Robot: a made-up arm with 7 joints.
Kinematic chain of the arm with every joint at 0, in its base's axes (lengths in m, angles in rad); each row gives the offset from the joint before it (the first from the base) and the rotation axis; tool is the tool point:
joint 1: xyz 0 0 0 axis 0 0.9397 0.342
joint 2: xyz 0 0 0 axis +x
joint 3: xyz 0 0 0 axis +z
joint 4: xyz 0.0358 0 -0.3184 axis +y
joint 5: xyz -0.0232 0 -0.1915 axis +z
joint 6: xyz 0 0 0 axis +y
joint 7: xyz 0 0 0 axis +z
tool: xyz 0 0 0
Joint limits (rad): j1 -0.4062..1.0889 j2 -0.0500..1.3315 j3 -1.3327..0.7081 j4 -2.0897..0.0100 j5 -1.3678..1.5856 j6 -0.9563..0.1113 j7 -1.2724..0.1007
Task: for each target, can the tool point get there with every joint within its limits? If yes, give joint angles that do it. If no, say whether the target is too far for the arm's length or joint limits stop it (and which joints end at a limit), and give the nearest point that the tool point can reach.
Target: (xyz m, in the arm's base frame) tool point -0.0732 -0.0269 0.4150
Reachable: no: joint limits stop it (at a limit: joint 1, joint 2, joint 3, joint 4) | nearest point 0.1568 0.2471 0.1390 | short by 0.452 m
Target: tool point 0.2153 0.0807 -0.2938
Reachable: yes | joints 0.0326 0.1578 0.1418 -1.8089 -0.1942 -0.0541 -1.1401
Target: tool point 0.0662 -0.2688 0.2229
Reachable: no: joint limits stop it (at a limit: joint 1, joint 2, joint 4) | nearest point 0.1734 -0.2084 -0.1774 | short by 0.419 m
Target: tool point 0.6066 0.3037 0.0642
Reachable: no: too far | nearest point 0.3013 0.2913 -0.0328 | short by 0.321 m
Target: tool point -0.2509 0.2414 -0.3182
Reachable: yes | joints 0.8262 0.9612 -0.9604 -1.0714 -1.1457 -0.1627 -0.9179
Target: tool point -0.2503 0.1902 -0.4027
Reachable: yes | joints 0.6186 0.5851 -0.9748 -0.4321 0.5886 -0.4862 -0.1258
